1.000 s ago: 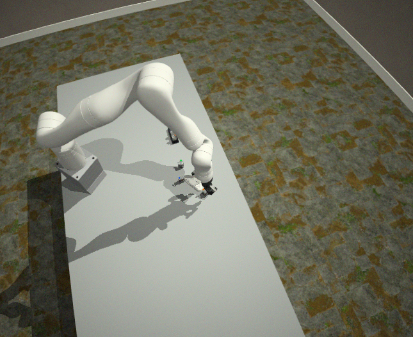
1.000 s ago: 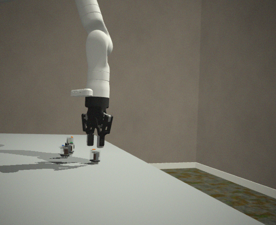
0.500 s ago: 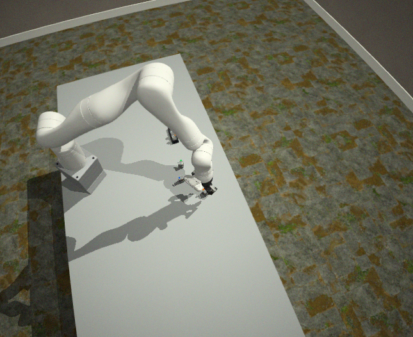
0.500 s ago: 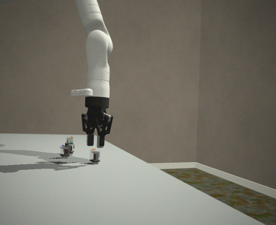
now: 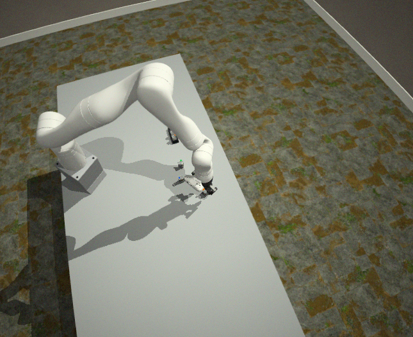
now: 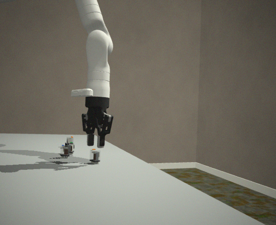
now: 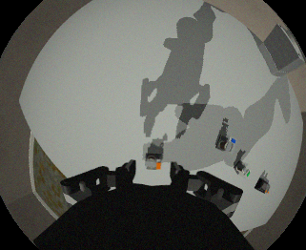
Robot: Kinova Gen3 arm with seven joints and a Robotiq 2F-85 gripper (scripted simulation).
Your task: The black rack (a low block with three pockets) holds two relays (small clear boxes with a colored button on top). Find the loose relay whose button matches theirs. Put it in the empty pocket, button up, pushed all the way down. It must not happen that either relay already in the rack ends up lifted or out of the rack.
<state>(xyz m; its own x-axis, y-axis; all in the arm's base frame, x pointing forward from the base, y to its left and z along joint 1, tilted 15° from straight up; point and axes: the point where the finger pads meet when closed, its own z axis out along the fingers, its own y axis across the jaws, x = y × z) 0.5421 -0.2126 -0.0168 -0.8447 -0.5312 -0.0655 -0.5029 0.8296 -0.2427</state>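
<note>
Now: hand 180 mm to the right of the green-button relay, 80 mm past it and 50 mm above it. Round my hand: blue-button relay: 100 mm to the left, 90 mm behind, 50 mm below.
</note>
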